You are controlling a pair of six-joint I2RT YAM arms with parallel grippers.
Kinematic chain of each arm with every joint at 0, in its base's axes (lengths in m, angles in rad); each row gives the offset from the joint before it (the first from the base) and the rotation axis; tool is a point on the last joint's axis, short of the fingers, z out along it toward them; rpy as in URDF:
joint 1: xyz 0 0 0.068 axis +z
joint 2: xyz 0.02 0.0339 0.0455 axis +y
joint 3: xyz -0.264 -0.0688 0 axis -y
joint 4: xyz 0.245 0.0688 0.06 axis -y
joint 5: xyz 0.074 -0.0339 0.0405 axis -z
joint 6: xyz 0.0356 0 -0.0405 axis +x
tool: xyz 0 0 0 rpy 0 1.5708 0
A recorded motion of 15 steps. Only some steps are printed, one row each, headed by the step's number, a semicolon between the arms.
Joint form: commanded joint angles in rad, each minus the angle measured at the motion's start. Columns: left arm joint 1, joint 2, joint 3, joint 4, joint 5, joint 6; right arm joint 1, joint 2, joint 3, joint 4, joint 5, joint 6.
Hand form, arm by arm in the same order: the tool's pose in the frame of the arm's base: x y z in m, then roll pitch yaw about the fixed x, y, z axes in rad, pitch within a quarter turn. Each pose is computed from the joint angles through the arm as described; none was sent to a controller.
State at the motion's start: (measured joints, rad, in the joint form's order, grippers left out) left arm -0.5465 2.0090 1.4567 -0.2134 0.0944 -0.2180; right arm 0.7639 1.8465 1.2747 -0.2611 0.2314 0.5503
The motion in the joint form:
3: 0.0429 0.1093 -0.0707 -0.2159 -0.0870 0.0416; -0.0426 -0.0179 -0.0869 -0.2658 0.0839 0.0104
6: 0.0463 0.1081 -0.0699 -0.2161 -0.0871 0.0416; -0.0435 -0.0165 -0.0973 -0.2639 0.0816 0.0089
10: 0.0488 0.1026 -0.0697 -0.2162 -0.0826 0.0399; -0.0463 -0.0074 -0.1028 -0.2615 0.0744 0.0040
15: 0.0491 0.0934 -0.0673 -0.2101 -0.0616 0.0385; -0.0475 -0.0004 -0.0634 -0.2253 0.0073 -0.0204
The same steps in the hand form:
3: 0.3707 -0.2045 0.1192 -3.0584 0.4012 2.8298; 0.2790 0.2307 0.1712 -3.1039 0.5051 -3.0362
6: 0.3715 -0.2033 0.1199 -3.0581 0.4030 2.8333; 0.2779 0.2293 0.1679 -3.0986 0.4957 -3.0323
10: 0.3719 -0.2025 0.1221 -3.0518 0.4075 2.8381; 0.2781 0.2285 0.1634 -3.0943 0.4817 -3.0261
15: 0.3725 -0.2036 0.1268 -3.0270 0.4210 2.8410; 0.2859 0.2378 0.1728 3.1006 0.5037 -3.0205

